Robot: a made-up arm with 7 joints. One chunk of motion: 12 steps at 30 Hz.
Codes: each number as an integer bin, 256 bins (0 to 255) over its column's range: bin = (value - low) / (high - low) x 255, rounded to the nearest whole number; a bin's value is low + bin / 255 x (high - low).
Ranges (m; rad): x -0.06..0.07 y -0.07..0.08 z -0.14..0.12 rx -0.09..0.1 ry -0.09..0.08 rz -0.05..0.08
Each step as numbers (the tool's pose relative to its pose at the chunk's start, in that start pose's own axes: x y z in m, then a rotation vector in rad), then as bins.
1 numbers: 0.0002 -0.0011 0.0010 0.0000 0.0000 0.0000
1 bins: 118 117 138 121 135 98
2 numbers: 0.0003 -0.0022 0.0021 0.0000 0.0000 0.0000
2 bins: 118 115 139 121 135 98
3 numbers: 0.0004 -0.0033 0.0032 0.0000 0.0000 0.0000
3 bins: 118 113 140 121 135 98
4 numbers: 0.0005 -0.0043 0.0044 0.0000 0.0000 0.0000
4 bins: 119 112 142 121 135 98
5 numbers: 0.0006 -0.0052 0.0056 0.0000 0.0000 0.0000
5 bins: 119 110 143 121 135 98
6 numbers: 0.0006 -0.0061 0.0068 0.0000 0.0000 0.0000
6 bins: 119 109 144 121 135 98
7 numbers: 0.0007 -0.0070 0.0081 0.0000 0.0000 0.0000
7 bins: 119 107 145 121 135 98
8 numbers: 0.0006 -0.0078 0.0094 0.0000 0.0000 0.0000
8 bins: 119 106 147 121 135 98
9 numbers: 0.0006 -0.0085 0.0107 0.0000 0.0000 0.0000
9 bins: 119 105 148 121 135 98
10 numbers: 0.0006 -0.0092 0.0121 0.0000 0.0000 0.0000
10 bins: 119 103 149 121 135 98
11 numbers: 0.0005 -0.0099 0.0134 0.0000 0.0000 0.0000
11 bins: 119 102 150 121 135 98
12 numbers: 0.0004 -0.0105 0.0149 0.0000 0.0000 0.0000
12 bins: 118 101 152 121 135 98
